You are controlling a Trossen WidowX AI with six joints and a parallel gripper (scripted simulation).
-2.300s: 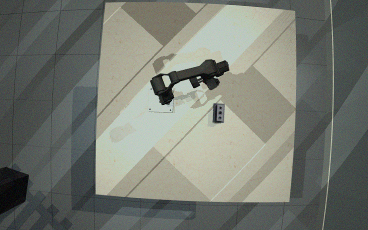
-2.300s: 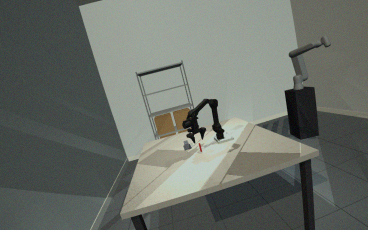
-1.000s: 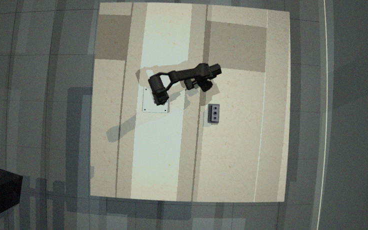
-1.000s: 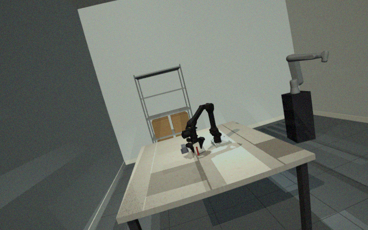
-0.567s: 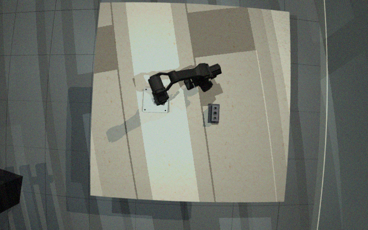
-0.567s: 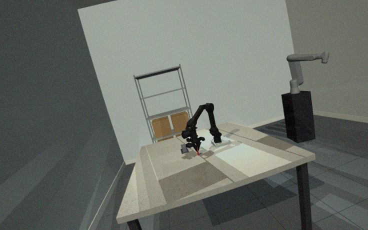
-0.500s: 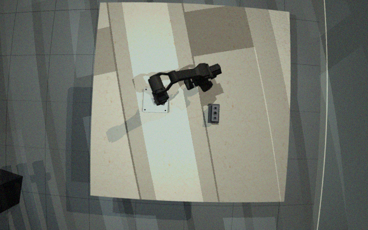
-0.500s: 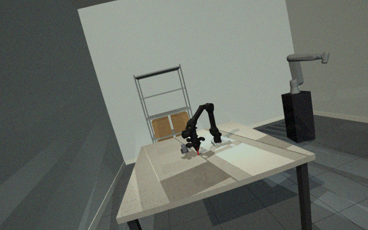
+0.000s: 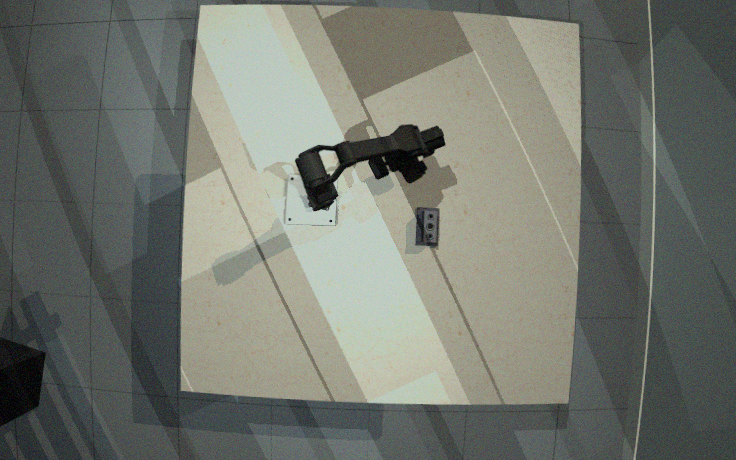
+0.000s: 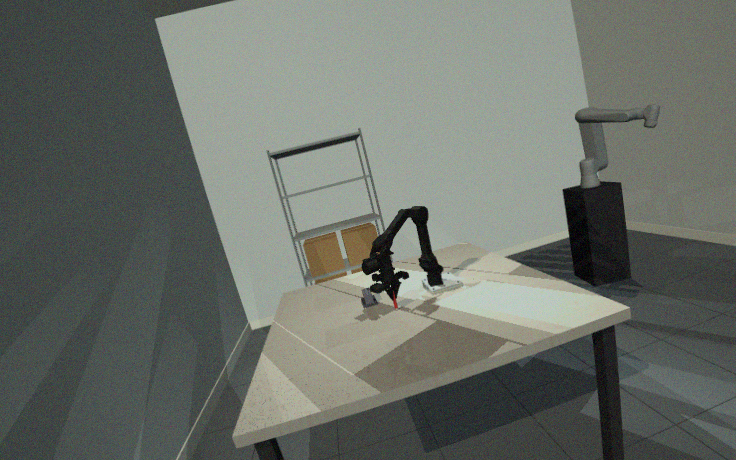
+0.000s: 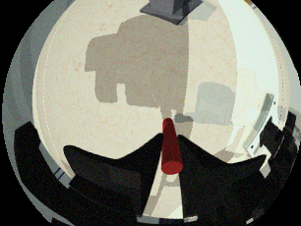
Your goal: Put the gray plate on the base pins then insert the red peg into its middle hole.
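Right now the gray plate is 14 cm ahead of my gripper tip, 17 cm to the right of it and 1 cm below it. Also, from my gripper tip: dark base 14 cm ahead, 17 cm to the right, 5 cm below; red peg right at my gripper tip.
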